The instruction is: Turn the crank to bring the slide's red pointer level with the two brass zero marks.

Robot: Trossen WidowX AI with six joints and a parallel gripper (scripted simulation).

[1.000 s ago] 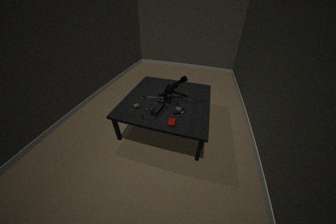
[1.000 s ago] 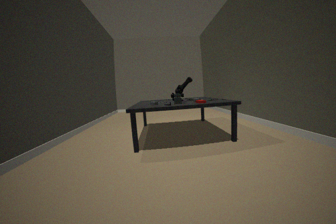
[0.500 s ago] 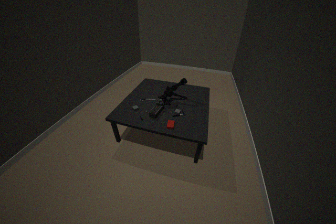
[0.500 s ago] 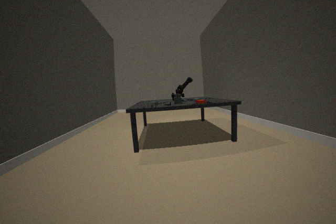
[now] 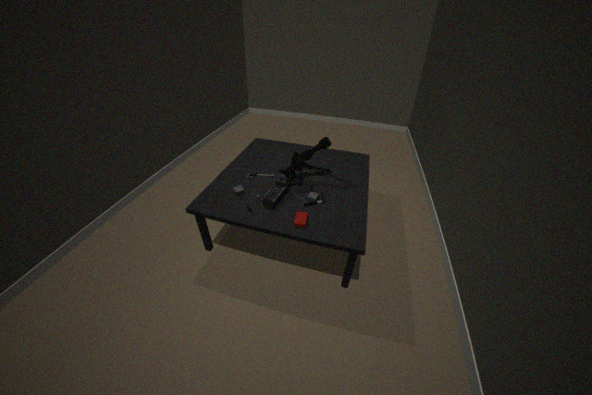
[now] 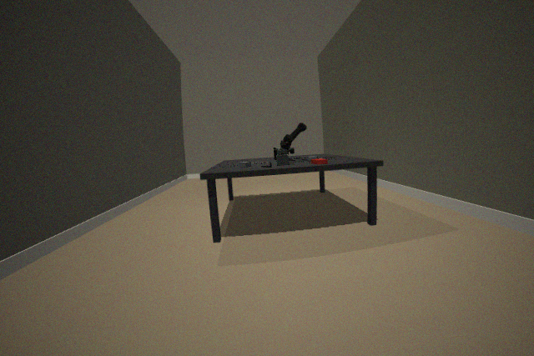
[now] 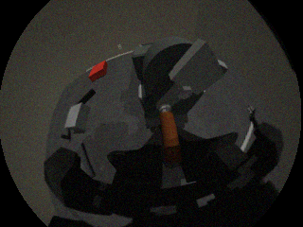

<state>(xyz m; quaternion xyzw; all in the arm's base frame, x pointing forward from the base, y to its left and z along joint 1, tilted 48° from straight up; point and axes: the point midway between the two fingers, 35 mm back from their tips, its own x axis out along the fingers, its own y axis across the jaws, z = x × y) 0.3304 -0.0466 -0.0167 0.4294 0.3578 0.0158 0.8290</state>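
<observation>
Now: gripper tip 140 mm short of the red pointer, 50 mm to the left of it and 50 mm below it. From my gripper tip the other things lie so: crank handle 20 mm behind, 10 mm to the left, 30 mm above.
</observation>
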